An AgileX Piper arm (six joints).
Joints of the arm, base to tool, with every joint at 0 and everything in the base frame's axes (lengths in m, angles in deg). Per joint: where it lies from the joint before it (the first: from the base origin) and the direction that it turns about. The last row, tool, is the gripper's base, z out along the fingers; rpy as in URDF.
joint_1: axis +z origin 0 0 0.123
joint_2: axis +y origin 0 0 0
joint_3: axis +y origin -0.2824 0 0.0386
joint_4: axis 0.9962 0 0.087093 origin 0.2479 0 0.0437
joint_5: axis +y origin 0 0 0
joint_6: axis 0.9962 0 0.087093 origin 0.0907 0 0.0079
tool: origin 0 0 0 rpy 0 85.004 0
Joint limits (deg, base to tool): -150..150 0..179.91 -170..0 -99.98..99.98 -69.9..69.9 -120..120
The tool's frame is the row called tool.
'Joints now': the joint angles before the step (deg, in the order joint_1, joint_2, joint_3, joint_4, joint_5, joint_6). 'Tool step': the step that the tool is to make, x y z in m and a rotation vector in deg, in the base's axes. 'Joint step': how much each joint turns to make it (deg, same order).
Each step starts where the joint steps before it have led.
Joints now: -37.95, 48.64, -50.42, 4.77, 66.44, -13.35
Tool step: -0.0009, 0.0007, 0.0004, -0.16, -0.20, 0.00
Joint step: 0.00, -0.31, 0.06, 0.00, -0.01, 0.00
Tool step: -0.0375, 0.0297, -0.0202, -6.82, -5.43, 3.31
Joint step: 0.04, -14.32, 9.84, 0.36, -3.68, -4.30
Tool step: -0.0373, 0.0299, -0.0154, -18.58, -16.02, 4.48
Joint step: -0.04, -20.81, 10.04, 1.40, -12.67, -8.40
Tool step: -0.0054, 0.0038, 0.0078, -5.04, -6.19, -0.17
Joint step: -0.03, -3.25, 0.26, 0.26, -4.96, -0.70
